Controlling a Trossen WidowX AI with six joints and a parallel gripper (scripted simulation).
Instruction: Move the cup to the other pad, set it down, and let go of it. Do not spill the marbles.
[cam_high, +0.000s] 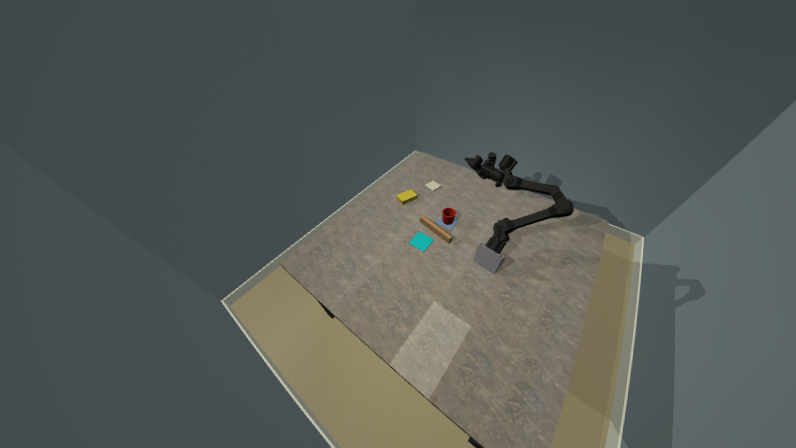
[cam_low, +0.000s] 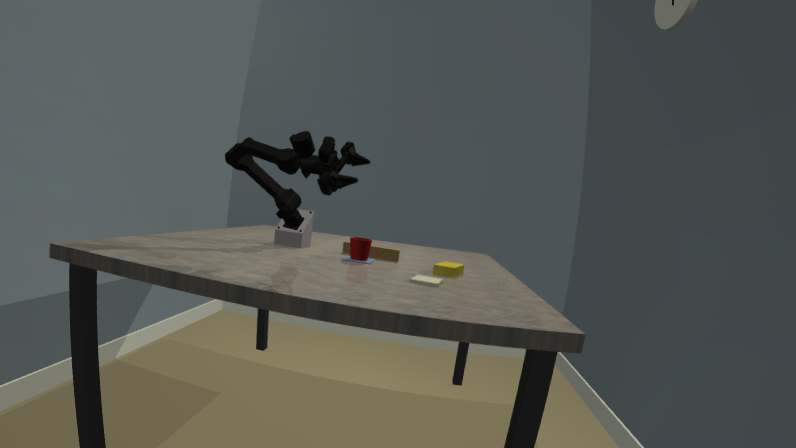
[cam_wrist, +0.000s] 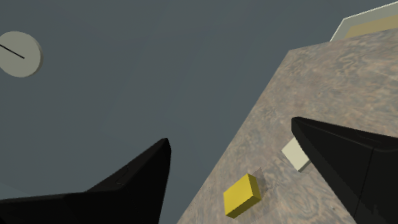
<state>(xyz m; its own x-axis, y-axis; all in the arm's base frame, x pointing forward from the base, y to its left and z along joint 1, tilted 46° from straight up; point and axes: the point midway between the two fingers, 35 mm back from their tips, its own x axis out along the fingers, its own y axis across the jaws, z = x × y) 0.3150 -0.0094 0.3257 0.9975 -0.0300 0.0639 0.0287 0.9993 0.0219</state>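
Right now my gripper tip is 250 mm above the red cup, 180 mm to the right of it and 50 mm past it. Round my gripper tip: green marble (270 mm below, 170 mm to the left, 70 mm behind); then blue pad (300 mm below, 190 mm to the left, 60 mm behind); then yellow marble (270 mm below, 170 mm to the left, 50 mm behind).
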